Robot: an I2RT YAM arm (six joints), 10 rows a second.
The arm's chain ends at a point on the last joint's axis. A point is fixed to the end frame.
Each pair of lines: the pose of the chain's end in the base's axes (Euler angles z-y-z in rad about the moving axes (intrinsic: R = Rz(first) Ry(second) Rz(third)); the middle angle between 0 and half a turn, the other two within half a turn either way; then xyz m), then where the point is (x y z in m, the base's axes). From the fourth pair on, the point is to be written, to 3 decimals.
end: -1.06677 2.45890 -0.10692 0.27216 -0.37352 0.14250
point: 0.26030 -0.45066 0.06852
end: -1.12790 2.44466 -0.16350 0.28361 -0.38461 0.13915
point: 0.26853 -0.46363 0.06779
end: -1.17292 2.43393 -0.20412 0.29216 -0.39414 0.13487
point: 0.27459 -0.47437 0.06546
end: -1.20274 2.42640 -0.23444 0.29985 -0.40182 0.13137
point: 0.281 -0.483 0.063
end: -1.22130 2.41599 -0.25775 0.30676 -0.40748 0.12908
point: 0.287 -0.490 0.063
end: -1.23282 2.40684 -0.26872 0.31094 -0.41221 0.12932
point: 0.290 -0.495 0.064
